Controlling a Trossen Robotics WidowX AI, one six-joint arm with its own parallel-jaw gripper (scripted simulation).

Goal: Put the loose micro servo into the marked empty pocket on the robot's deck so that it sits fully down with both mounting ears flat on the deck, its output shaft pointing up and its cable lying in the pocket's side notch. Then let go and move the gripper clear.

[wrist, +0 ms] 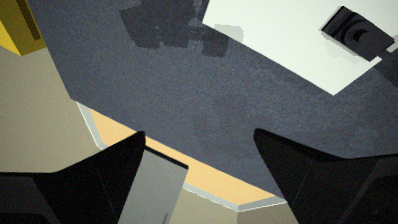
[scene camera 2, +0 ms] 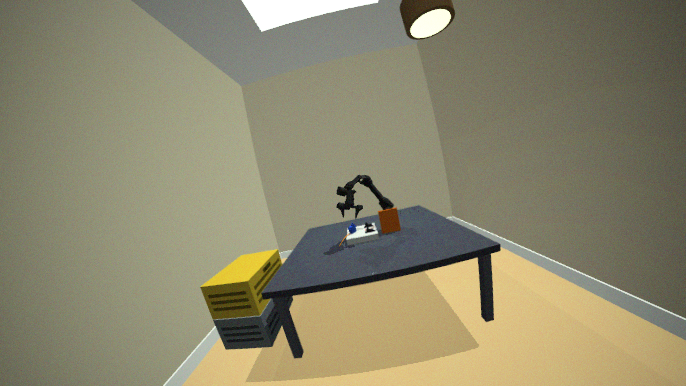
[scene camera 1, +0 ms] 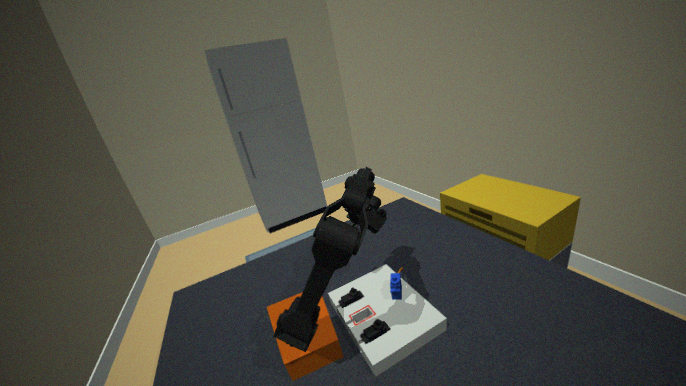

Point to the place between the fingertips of my gripper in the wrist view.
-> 201, 135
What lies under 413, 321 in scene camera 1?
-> A white deck.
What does my gripper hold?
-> Nothing.
